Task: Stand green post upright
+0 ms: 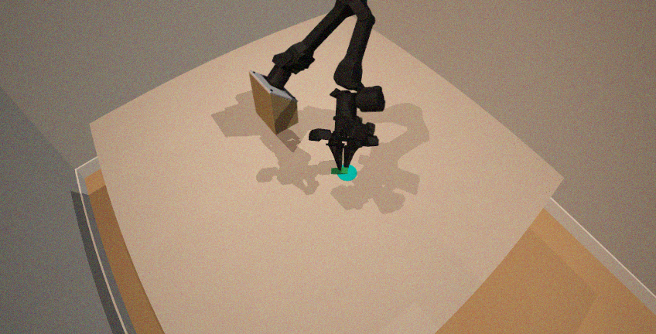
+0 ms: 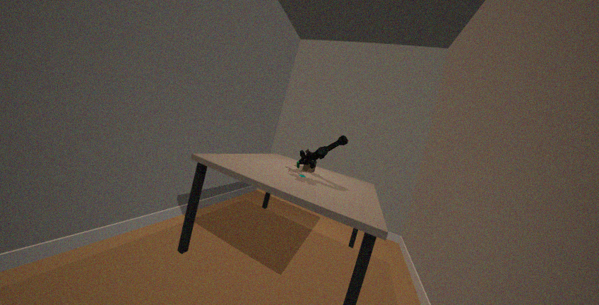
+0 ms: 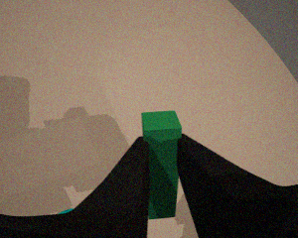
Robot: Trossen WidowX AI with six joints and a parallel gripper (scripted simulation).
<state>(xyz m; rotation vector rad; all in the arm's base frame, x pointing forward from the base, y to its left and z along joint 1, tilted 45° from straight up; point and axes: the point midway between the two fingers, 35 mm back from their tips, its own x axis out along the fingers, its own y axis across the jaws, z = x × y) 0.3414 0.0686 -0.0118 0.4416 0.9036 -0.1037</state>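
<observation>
The cyan circle lies 4 cm behind my gripper tip, 5 cm to the left of it and 10 cm below it. Round my gripper tip: green post (1 cm behind, 2 cm below).
</observation>
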